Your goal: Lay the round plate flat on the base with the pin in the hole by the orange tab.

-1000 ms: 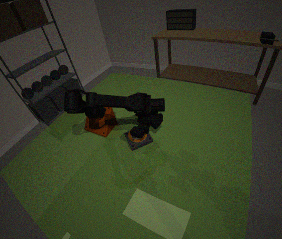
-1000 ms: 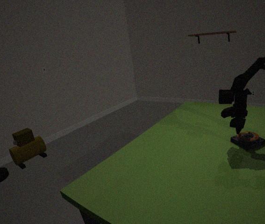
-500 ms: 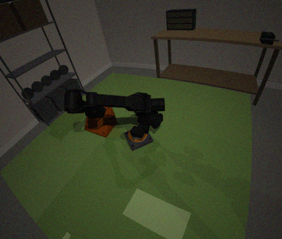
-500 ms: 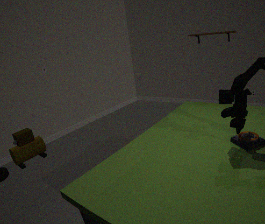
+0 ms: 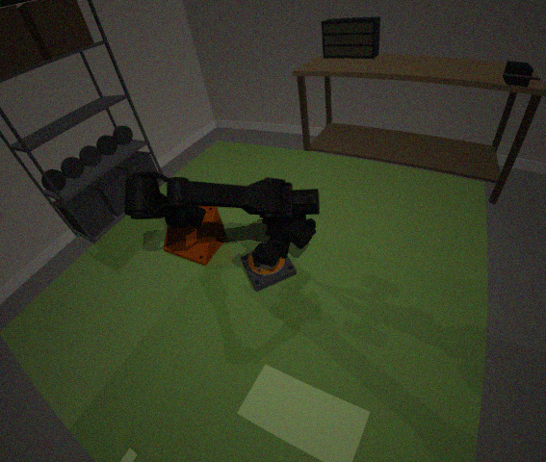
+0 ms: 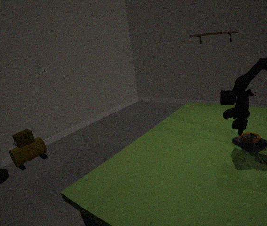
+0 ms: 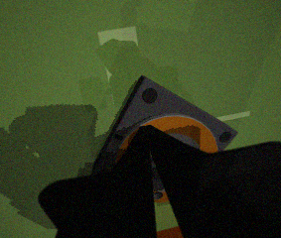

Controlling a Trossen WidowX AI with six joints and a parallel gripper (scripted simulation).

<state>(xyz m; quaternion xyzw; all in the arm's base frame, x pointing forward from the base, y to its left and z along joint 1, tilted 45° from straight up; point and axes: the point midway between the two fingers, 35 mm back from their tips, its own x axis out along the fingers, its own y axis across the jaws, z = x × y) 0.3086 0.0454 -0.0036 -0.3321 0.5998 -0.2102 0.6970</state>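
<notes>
Now: the round plate 3 cm behind my gripper tip, 1 cm to the right of it and 1 cm below it.
</notes>
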